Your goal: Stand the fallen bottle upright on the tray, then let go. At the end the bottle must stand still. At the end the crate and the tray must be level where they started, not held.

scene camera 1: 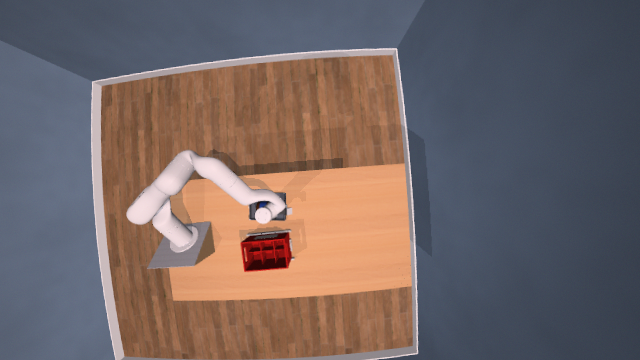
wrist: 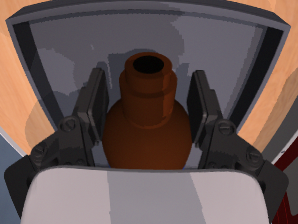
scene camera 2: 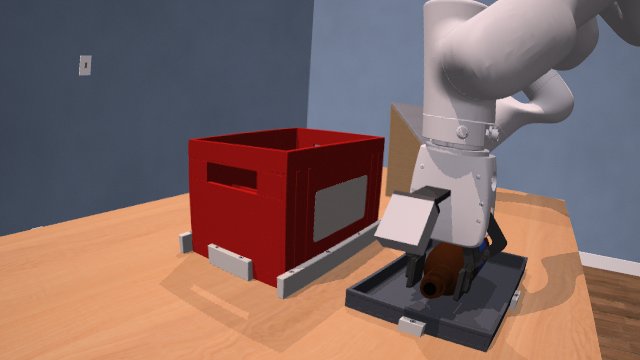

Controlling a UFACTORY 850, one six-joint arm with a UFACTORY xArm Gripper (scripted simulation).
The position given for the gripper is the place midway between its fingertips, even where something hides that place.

In view: the gripper (scene camera 2: 436, 290), a dark grey tray (scene camera 2: 488, 300), a brown bottle (scene camera 2: 442, 266) and a red crate (scene camera 2: 308, 200).
The dark grey tray is seen too in the wrist view (wrist: 57, 53). The brown bottle also shows in the wrist view (wrist: 147, 128). The gripper also shows in the wrist view (wrist: 148, 84).
